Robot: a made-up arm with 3 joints. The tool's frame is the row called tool.
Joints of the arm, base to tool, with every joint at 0 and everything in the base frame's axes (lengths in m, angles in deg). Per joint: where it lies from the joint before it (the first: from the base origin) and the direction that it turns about. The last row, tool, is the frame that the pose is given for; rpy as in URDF.
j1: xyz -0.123 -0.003 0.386 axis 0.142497 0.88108 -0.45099
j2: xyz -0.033 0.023 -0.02 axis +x
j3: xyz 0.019 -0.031 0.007 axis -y
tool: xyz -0.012 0.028 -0.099 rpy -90 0 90
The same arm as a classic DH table. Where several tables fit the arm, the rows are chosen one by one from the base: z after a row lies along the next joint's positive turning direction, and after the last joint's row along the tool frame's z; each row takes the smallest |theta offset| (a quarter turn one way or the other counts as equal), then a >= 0, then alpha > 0; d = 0 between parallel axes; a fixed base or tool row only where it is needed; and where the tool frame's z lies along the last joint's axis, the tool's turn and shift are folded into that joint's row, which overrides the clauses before.
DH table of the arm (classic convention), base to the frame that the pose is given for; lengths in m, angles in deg. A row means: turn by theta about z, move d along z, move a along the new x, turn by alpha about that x. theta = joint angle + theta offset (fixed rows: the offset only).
base (fixed): d 0.3746, theta offset -9.19, a -0.1209, alpha -116.81
j1: d 0.0046, theta offset 85.83, a 0.0073, alpha 81.81
j2: d -0.0183, theta offset 27.11, a -0.007, alpha 90
j3: d 0.003, theta offset 0, a 0.099, alpha 90
tool (fixed): d 0.012, theta offset -90, a 0, alpha 0

